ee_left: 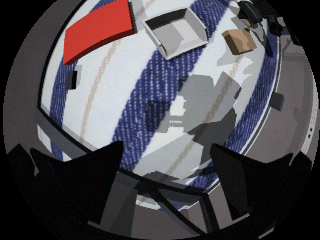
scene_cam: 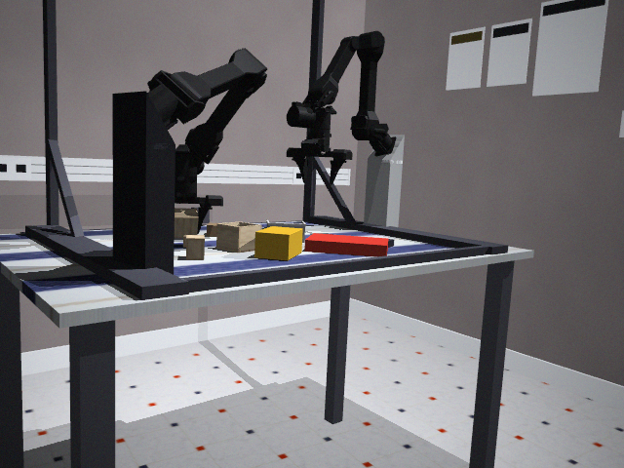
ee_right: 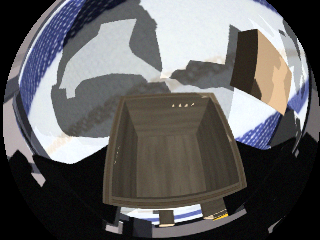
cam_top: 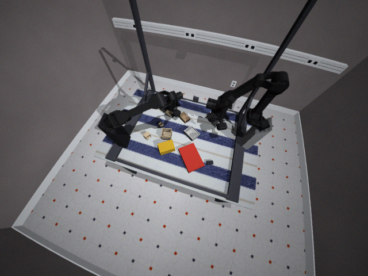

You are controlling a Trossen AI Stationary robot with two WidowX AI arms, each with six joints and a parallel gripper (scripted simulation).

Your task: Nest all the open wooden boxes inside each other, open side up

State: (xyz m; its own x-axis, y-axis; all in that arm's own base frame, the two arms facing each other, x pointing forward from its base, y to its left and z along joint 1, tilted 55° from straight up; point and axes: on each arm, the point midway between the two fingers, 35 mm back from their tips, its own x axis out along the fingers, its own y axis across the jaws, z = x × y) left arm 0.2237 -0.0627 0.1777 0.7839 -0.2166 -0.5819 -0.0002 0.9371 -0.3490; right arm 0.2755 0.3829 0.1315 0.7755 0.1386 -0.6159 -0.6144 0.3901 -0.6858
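Right now my right hand is 10 cm short of the tiny wooden box, 8 cm to the left of it and 4 cm above it. The rest, counted from my right hand: white box 19 cm ahead, 18 cm to the left, 2 cm below; medium wooden box 1 cm ahead, 1 cm below; brown block 2 cm ahead, 12 cm to the left, 3 cm below.
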